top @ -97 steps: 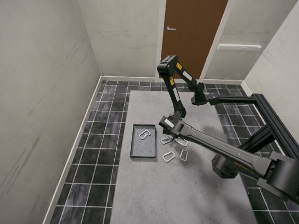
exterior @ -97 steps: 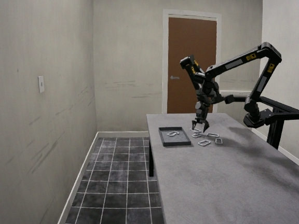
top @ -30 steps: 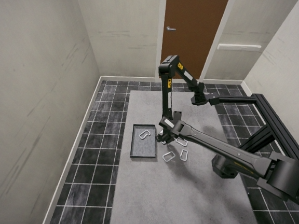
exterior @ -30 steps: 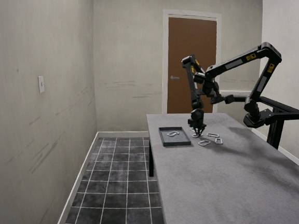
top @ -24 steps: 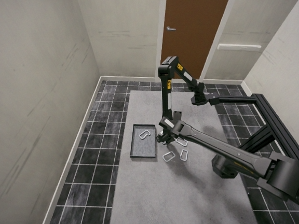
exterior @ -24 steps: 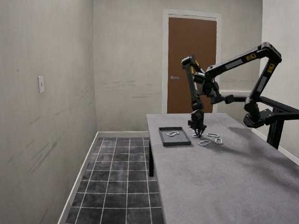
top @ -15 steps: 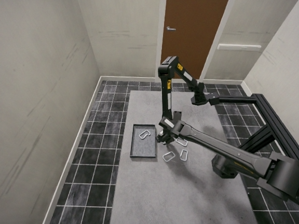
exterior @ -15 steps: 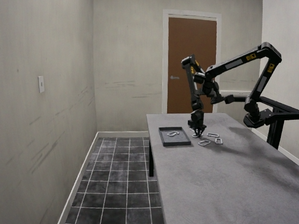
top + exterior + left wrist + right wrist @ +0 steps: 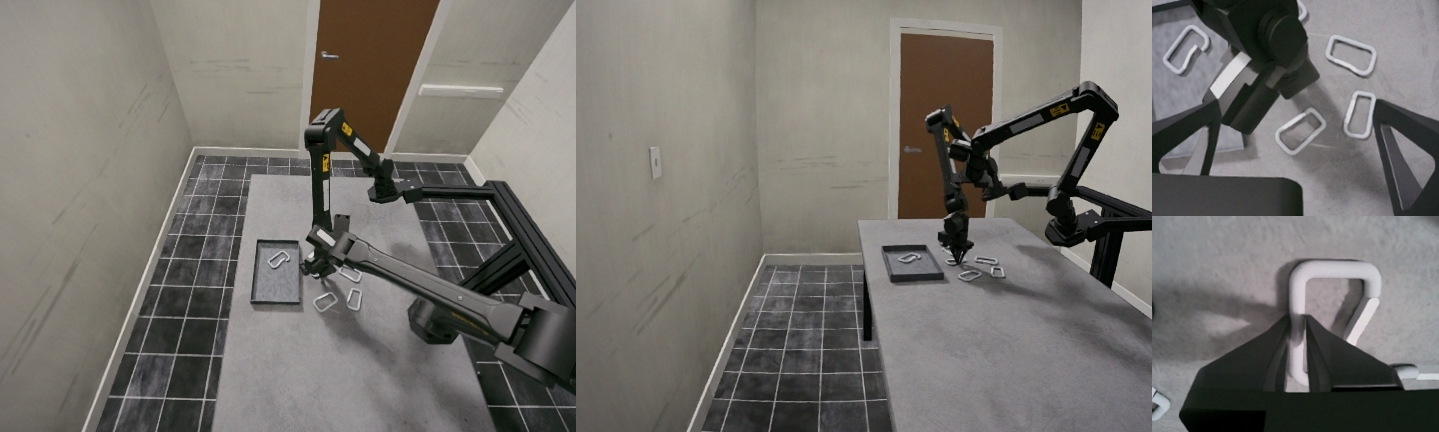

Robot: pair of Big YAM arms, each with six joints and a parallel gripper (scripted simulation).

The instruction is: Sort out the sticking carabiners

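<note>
Now: right hand 200 mm short of the grey tray and 20 mm to the left of it.
</note>
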